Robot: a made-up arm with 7 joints.
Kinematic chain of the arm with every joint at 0, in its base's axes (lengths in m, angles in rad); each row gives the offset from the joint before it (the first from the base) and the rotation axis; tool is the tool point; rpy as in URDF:
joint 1: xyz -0.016 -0.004 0.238 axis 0 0.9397 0.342
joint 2: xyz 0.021 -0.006 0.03 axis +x
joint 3: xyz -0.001 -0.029 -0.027 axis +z
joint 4: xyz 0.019 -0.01 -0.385 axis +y
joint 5: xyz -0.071 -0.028 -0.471 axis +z
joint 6: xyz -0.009 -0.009 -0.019 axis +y
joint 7: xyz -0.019 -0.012 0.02 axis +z
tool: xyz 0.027 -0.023 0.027 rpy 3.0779 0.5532 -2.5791
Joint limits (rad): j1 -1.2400..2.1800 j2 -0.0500..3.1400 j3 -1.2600..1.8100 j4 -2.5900..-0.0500 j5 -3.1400..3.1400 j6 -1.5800..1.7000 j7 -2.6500..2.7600
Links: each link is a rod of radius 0.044 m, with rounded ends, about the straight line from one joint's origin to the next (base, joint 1, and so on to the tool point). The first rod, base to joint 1, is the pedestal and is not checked.
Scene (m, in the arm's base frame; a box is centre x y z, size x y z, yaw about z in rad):
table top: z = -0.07
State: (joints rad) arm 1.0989 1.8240 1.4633 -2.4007 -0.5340 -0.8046 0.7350
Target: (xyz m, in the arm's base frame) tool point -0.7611 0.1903 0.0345
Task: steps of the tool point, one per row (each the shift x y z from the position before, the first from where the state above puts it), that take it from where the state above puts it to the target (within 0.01 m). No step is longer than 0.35 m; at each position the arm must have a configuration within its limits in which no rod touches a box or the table.
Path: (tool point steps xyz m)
1: -0.0404 0.2075 0.0082
2: -0.1486 0.1873 -0.0339
3: -0.2383 0.1049 -0.0683
4: -0.2799 -0.0219 -0.0871
5: -0.2555 -0.1617 -0.0888
6: -0.1651 -0.2774 -0.0764

